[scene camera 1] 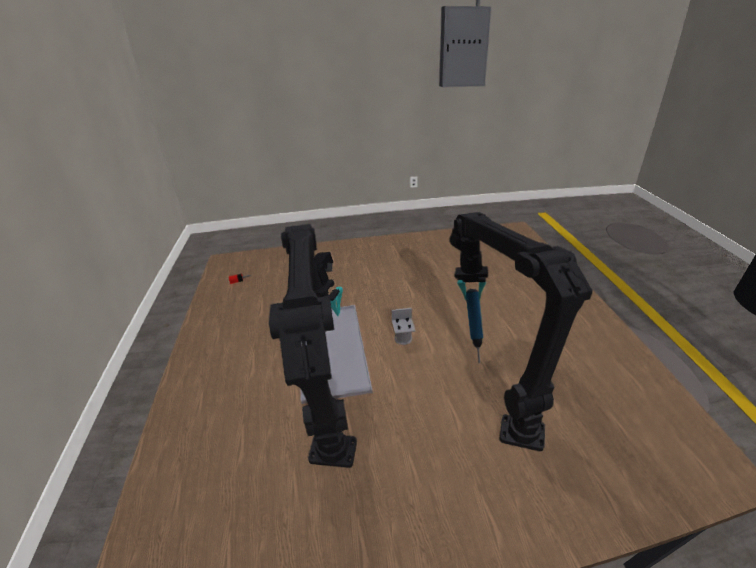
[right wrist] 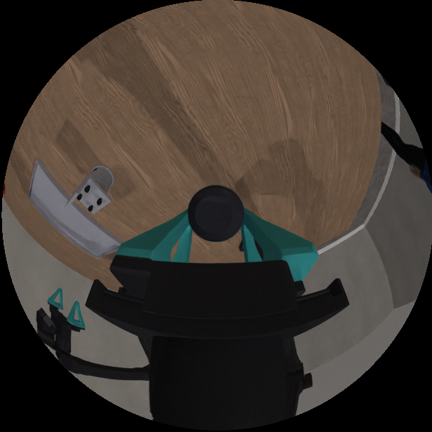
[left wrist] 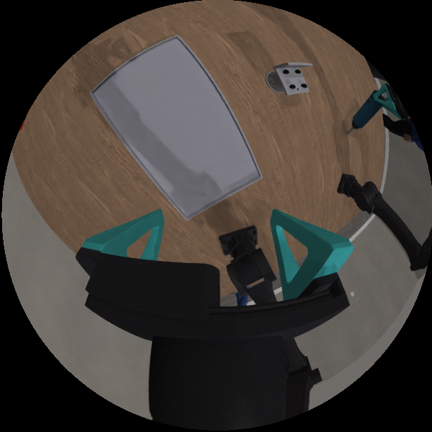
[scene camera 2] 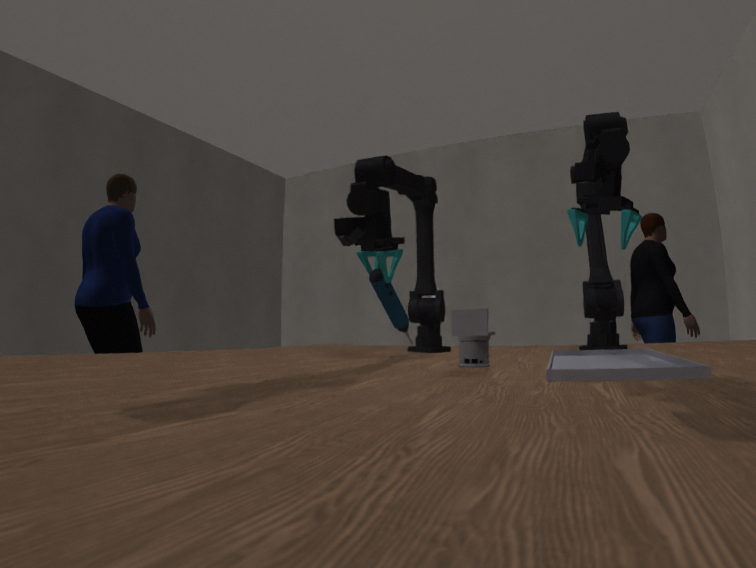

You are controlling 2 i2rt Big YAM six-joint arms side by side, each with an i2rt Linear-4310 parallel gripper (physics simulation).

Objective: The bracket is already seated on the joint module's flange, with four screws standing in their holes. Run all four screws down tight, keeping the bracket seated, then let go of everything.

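Seen in the pictures: left gripper, fingertip midpoint: (scene camera 2: 600,247); right gripper, fingertip midpoint: (scene camera 1: 472,298) (scene camera 2: 381,282); left arm's base, link origin: (scene camera 1: 333,451); right arm's base, link origin: (scene camera 1: 521,433) (scene camera 2: 428,351).
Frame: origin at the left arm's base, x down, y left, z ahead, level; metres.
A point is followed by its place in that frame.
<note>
The grey bracket (scene camera 1: 402,324) @(x -0.066, y -0.162, z 0.453 m) (scene camera 2: 469,322) @(x -0.085, y -0.157, z 0.485 m) (left wrist: 293,81) (right wrist: 93,199) sits on the pale round joint module (scene camera 1: 402,337) @(x -0.033, y -0.164, z 0.423 m) (scene camera 2: 473,351) @(x -0.030, y -0.153, z 0.477 m) (left wrist: 272,81) (right wrist: 104,176). Dark heads of the four screws show on its flat plate; how deep they sit cannot be told. My right gripper (scene camera 1: 471,293) @(x -0.179, y -0.390, z 0.465 m) (scene camera 2: 380,276) @(x -0.179, y -0.390, z 0.465 m) (right wrist: 216,214) is shut on the blue electric screwdriver (scene camera 1: 474,317) @(x -0.150, y -0.395, z 0.407 m) (scene camera 2: 390,303) @(x -0.132, y -0.384, z 0.441 m) (left wrist: 366,110), gripping its upper end. The driver hangs bit down above the table, apart from the bracket. My left gripper (scene camera 2: 601,245) @(x -0.229, y 0.060, z 0.304 m) (left wrist: 216,214) is open and empty, high near the tray.
A shallow grey tray (scene camera 1: 368,372) @(x -0.014, y -0.063, z 0.275 m) (scene camera 2: 627,373) @(x -0.009, y 0.138, z 0.579 m) (left wrist: 226,104) lies beside the joint module, on the left arm's side. A red and black hand screwdriver (scene camera 1: 235,278) @(x -0.027, y 0.595, z 0.744 m) lies at the far left of the table in scene camera 1. Two people stand beyond the table in scene camera 2.
</note>
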